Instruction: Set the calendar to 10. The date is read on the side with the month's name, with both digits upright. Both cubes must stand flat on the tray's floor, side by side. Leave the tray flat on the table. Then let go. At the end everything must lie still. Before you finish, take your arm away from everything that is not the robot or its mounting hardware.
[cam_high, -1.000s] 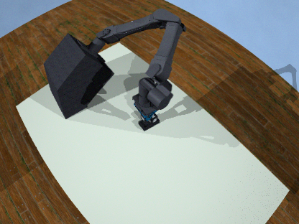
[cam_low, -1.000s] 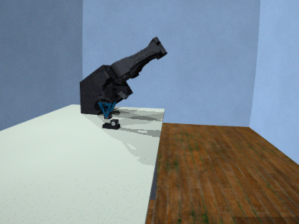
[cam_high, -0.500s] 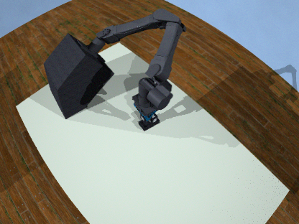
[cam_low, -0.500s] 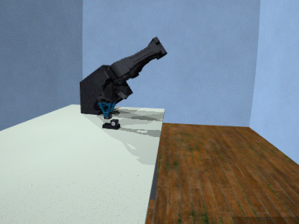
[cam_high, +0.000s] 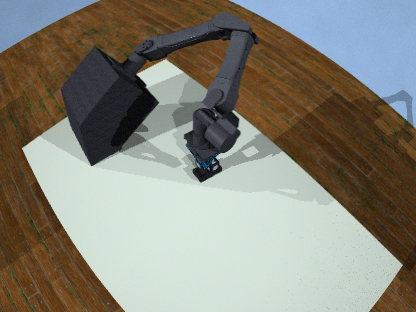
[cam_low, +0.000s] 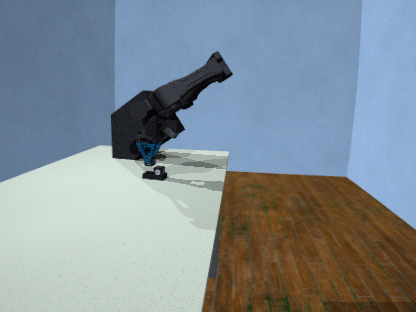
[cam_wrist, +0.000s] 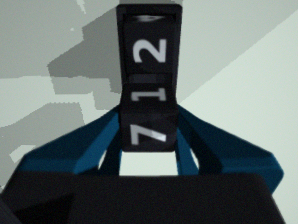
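Now: hand 5 cm above the black tray and 2 cm to the right of it.
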